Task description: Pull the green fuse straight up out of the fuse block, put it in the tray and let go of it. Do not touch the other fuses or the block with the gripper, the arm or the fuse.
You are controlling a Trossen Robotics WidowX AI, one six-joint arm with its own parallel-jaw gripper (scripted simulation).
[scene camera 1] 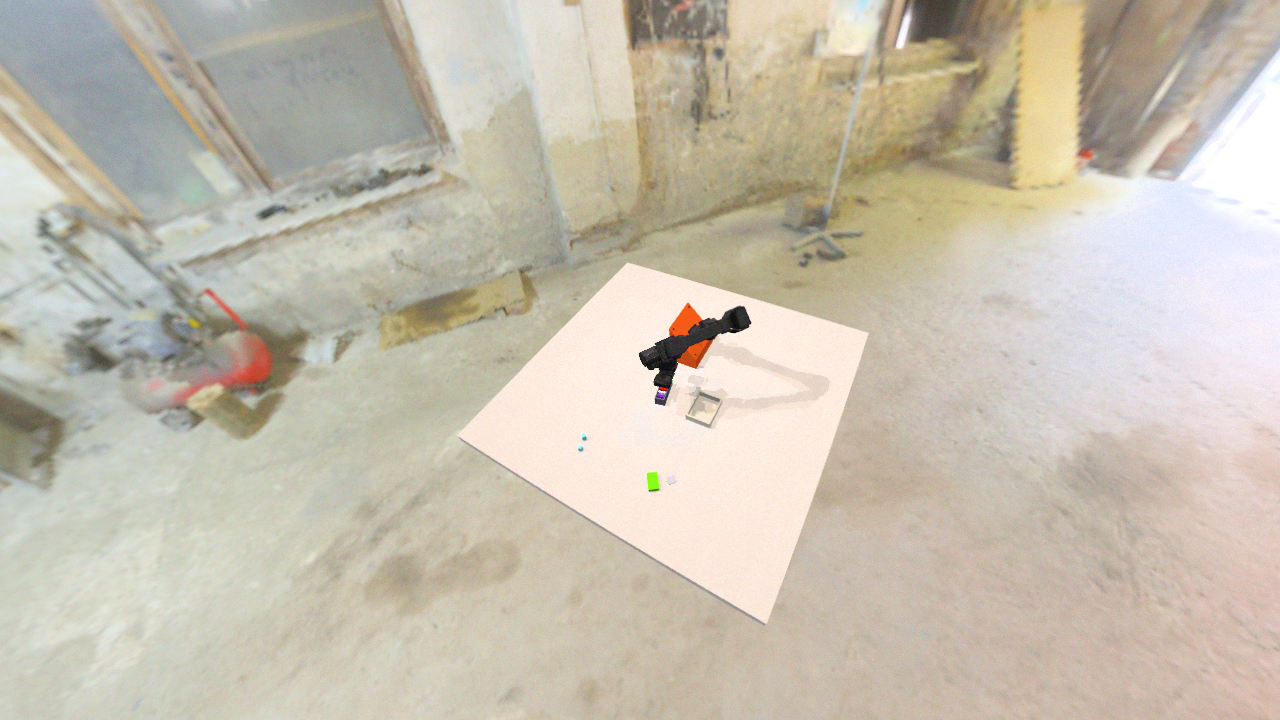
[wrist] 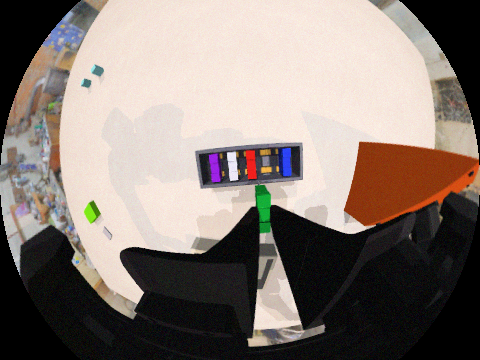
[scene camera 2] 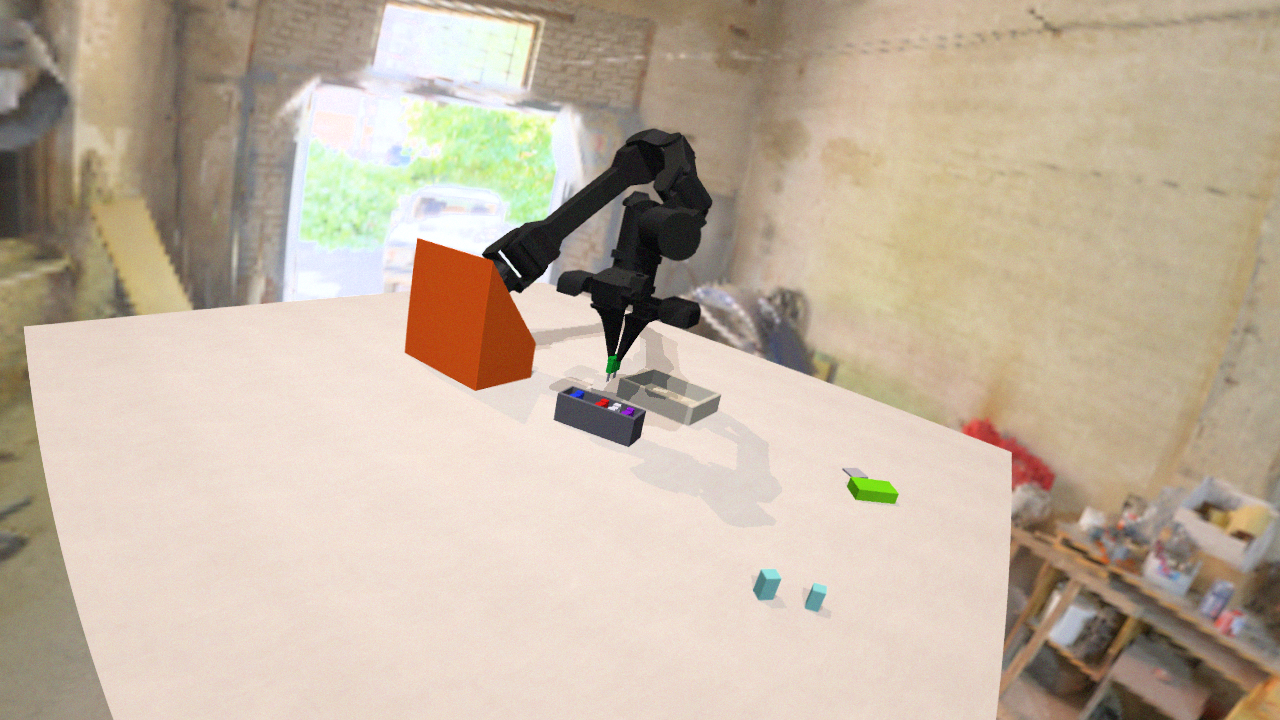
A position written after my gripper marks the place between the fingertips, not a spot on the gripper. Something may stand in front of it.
My gripper [scene camera 2: 614,359] holds a green fuse.
